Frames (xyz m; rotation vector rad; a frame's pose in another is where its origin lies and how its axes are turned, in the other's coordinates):
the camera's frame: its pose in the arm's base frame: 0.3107 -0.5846 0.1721 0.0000 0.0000 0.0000
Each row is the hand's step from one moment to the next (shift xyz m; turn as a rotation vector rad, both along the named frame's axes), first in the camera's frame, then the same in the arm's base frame.
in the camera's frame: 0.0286 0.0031 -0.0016 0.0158 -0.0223 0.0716
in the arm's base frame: 0.0286 0.0031 -0.0016 0.0158 -0.0223 0.0716
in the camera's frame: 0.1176 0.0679 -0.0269 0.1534 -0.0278 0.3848
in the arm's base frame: 0.1176 0.0679 -0.0269 0.1534 -0.0278 0.3848
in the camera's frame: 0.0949 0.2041 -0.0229 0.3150 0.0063 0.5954
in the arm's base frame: 0.0949 0.2041 -0.0229 0.3150 0.0063 0.5954
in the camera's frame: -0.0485 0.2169 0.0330 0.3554 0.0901 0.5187
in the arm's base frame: -0.0485 0.2169 0.0330 0.3554 0.0901 0.5187
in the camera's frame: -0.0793 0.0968 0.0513 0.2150 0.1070 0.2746
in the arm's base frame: -0.0793 0.0968 0.0513 0.2150 0.1070 0.2746
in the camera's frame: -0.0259 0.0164 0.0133 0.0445 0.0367 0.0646
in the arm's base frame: -0.0259 0.0164 0.0133 0.0445 0.0367 0.0646
